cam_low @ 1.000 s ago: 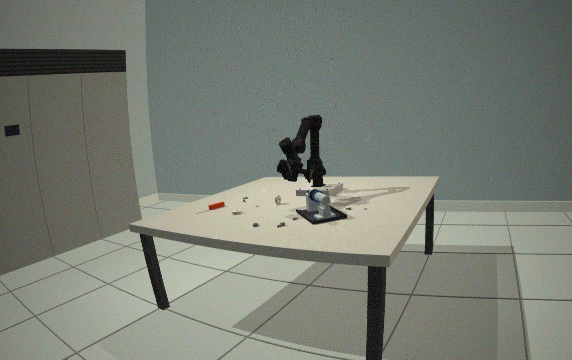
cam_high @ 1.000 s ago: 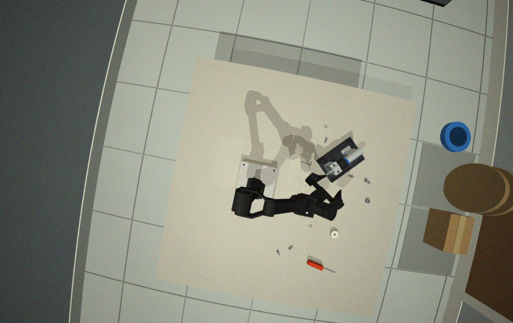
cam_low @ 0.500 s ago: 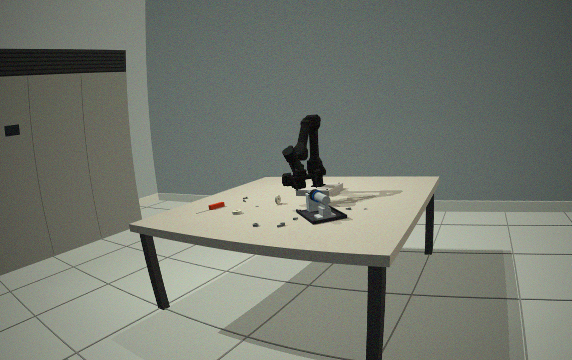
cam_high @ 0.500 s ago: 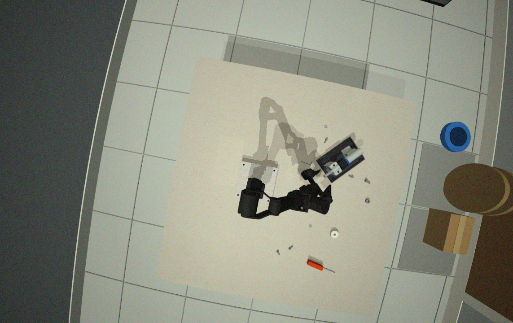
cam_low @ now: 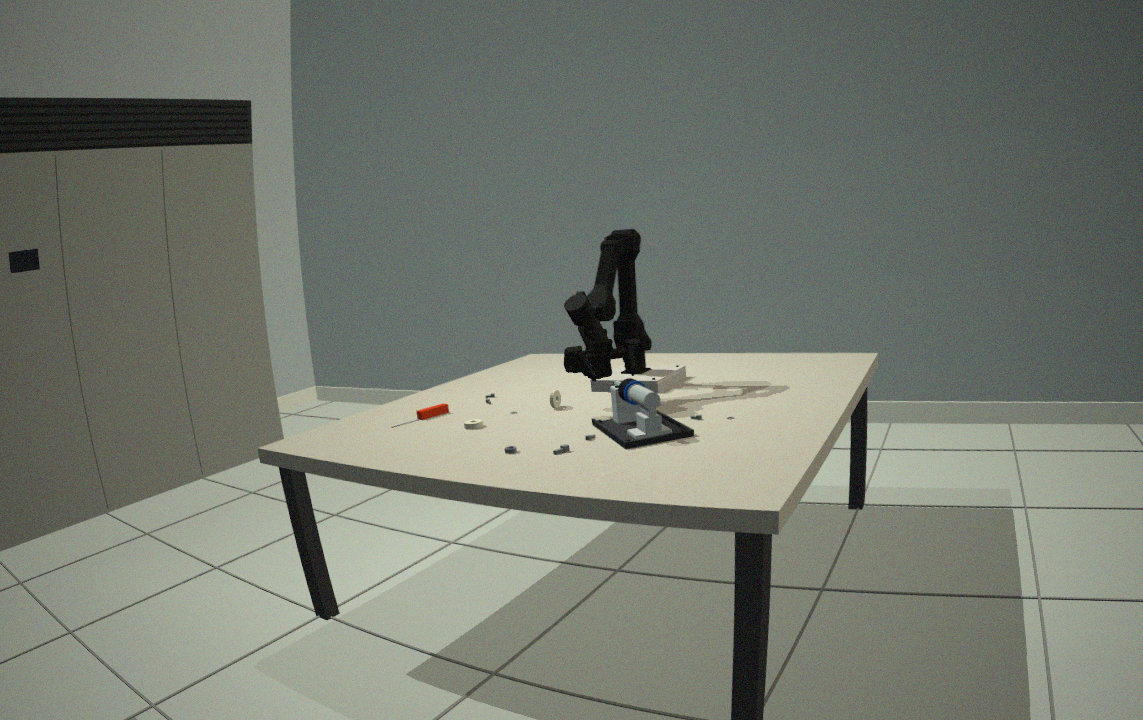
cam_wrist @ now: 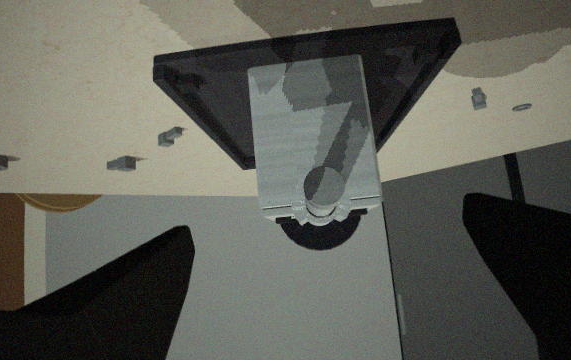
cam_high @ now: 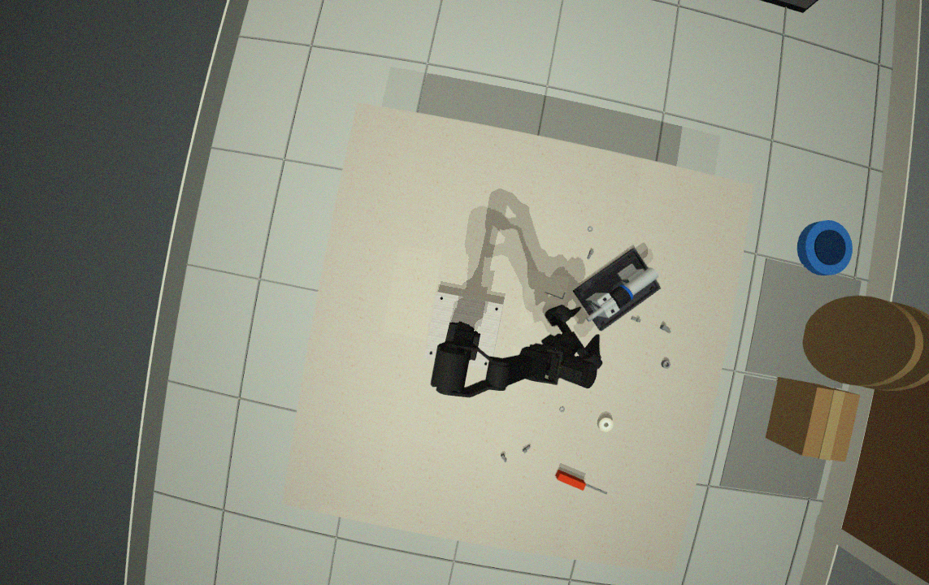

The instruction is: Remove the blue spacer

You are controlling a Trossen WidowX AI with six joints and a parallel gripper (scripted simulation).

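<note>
Now: gripper tip 70 mm short of the grey shaft, 80 mm to the right of it and 10 mm above it. The rest, counted from my gripper tip: white ring: 170 mm ahead, 300 mm to the right, 80 mm below; then blue spacer: 90 mm ahead, 100 mm to the left, 10 mm below.
</note>
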